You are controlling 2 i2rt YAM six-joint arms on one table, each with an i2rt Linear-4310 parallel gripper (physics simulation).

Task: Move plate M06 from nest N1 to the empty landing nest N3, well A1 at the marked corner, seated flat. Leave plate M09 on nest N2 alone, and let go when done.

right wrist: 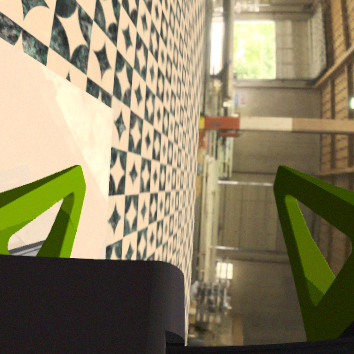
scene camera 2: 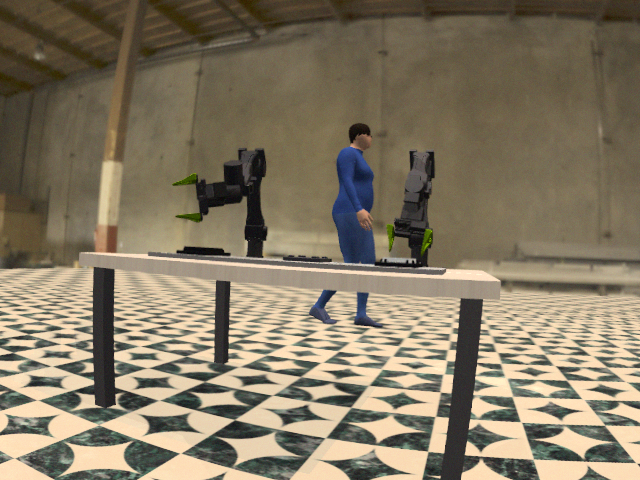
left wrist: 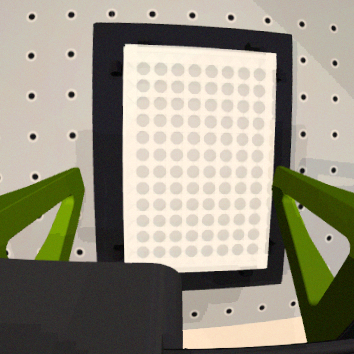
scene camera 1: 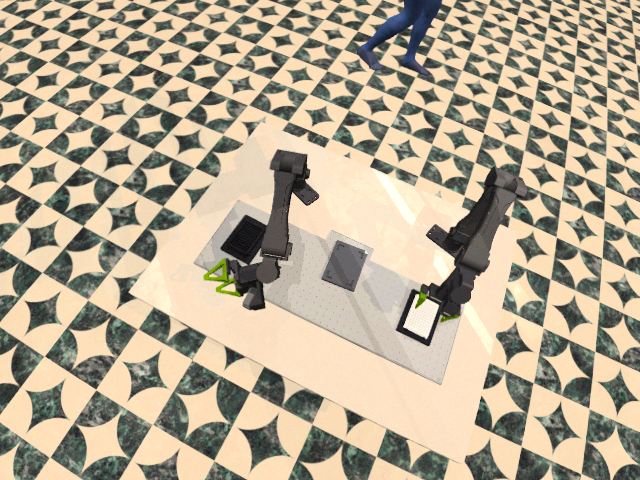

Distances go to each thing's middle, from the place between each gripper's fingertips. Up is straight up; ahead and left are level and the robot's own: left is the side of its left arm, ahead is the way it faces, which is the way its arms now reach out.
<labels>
I see the white well plate (scene camera 1: 420,320) 65 cm to the left of my right hand, 22 cm behind it and 14 cm below it. The rest, counted from my right hand: black nest frame (left wrist: 108,38) 65 cm to the left, 22 cm behind, 15 cm below.
Now: the white well plate 1 cm to the right of my left hand and 2 cm below it. Also, from my left hand: black nest frame 1 cm to the right, 3 cm below.
</labels>
